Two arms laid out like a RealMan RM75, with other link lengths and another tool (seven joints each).
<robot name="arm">
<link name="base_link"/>
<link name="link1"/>
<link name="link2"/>
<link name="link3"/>
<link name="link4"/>
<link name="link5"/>
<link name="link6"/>
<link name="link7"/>
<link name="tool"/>
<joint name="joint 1" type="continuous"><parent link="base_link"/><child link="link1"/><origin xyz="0 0 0.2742" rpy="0 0 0"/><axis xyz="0 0 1"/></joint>
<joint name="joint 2" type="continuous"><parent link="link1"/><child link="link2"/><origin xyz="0 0 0" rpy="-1.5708 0 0"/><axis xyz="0 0 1"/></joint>
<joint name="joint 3" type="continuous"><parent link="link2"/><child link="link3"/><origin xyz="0 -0.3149 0" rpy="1.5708 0 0"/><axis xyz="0 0 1"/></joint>
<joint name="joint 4" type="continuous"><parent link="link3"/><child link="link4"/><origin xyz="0 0 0" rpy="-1.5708 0 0"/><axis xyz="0 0 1"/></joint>
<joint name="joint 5" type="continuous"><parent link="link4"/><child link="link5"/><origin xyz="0 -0.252 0" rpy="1.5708 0 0"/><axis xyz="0 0 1"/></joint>
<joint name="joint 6" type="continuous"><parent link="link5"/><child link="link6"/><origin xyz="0 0 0" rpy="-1.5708 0 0"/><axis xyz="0 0 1"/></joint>
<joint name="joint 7" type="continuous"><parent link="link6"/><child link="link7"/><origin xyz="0 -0.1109 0" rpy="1.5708 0 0"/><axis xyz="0 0 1"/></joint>
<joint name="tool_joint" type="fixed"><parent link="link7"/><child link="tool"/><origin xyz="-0.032 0.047 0.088" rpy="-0.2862 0 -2.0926"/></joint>
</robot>
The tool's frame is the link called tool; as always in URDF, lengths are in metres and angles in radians. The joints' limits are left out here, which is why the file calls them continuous.
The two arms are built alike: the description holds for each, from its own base.
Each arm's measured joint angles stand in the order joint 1, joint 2, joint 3, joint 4, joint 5, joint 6, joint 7.
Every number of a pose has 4 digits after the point.
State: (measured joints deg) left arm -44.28 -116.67 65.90 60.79 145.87 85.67 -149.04; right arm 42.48 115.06 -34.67 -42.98 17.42 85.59 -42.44
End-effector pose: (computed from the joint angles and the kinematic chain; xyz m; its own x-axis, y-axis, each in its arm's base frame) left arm -0.2205 0.4351 -0.0421 -0.9276 0.1044 0.3586 0.2588 0.8720 0.4156; right arm 0.3264 0.4639 -0.0104 0.6217 0.7098 0.3312 0.5854 -0.7020 0.4056
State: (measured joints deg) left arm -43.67 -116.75 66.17 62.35 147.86 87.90 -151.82; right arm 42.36 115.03 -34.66 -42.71 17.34 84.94 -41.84
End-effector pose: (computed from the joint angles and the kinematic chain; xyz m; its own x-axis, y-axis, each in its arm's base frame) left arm -0.2244 0.4289 -0.0380 -0.9205 0.0602 0.3860 0.2281 0.8849 0.4061; right arm 0.3292 0.4650 -0.0106 0.6291 0.6991 0.3399 0.5758 -0.7128 0.4004
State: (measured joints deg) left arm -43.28 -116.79 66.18 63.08 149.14 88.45 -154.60; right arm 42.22 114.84 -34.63 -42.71 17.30 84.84 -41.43
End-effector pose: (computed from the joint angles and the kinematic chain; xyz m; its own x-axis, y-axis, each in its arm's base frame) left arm -0.2268 0.4282 -0.0360 -0.9170 0.0096 0.3988 0.1923 0.8866 0.4207; right arm 0.3314 0.4655 -0.0085 0.6345 0.6912 0.3458 0.5684 -0.7205 0.3973
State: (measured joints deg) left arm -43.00 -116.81 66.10 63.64 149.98 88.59 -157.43; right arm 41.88 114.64 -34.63 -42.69 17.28 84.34 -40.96
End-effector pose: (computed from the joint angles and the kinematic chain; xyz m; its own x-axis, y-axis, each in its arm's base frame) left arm -0.2274 0.4294 -0.0346 -0.9147 -0.0416 0.4019 0.1544 0.8832 0.4429; right arm 0.3358 0.4660 -0.0061 0.6406 0.6795 0.3576 0.5578 -0.7319 0.3915
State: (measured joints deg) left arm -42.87 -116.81 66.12 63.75 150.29 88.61 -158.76; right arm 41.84 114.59 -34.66 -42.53 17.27 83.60 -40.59
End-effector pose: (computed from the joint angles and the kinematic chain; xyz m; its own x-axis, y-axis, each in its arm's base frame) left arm -0.2279 0.4297 -0.0344 -0.9131 -0.0661 0.4022 0.1354 0.8815 0.4523; right arm 0.3376 0.4680 -0.0056 0.6421 0.6723 0.3684 0.5525 -0.7390 0.3857
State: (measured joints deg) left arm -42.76 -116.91 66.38 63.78 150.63 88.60 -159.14; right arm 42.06 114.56 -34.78 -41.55 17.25 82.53 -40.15
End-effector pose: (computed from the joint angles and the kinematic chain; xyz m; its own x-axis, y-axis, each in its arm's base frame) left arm -0.2291 0.4289 -0.0355 -0.9103 -0.0716 0.4077 0.1328 0.8824 0.4514; right arm 0.3388 0.4700 -0.0088 0.6460 0.6661 0.3727 0.5470 -0.7446 0.3827
